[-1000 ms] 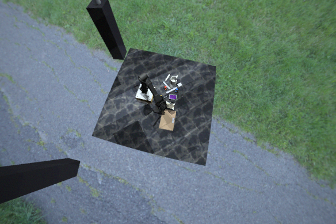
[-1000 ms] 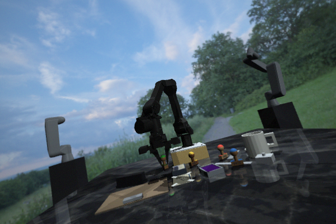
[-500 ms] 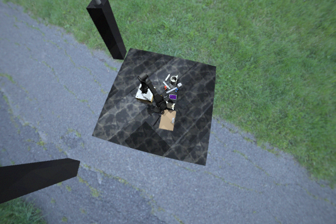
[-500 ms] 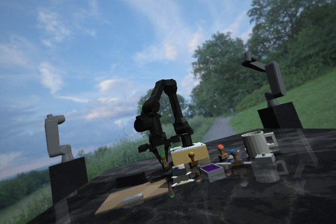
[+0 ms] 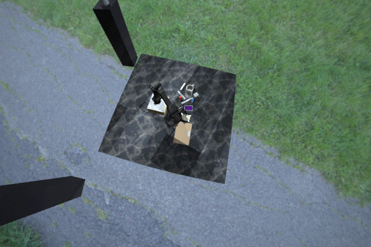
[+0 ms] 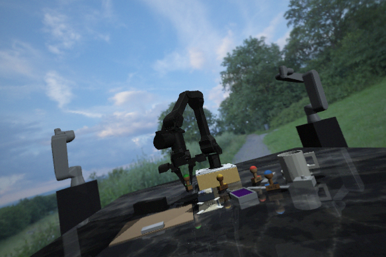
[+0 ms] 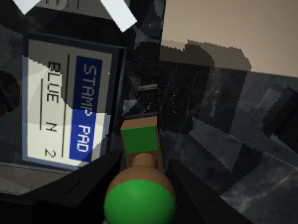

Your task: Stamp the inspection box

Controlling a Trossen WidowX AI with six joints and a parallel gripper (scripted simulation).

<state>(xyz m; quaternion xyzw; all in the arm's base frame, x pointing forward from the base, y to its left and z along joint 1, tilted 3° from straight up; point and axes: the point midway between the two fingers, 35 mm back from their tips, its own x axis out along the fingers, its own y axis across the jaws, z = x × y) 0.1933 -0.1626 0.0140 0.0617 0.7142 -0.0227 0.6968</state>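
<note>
The purple ink pad is 150 mm ahead of my gripper tip, 150 mm to the left of it and 50 mm below it. From my gripper tip the other things lie so: pale card (120 mm ahead, 50 mm to the left, 60 mm below); then yellow-knobbed stamp (130 mm to the left, 40 mm below); then green-knobbed stamp (right at my gripper tip).
</note>
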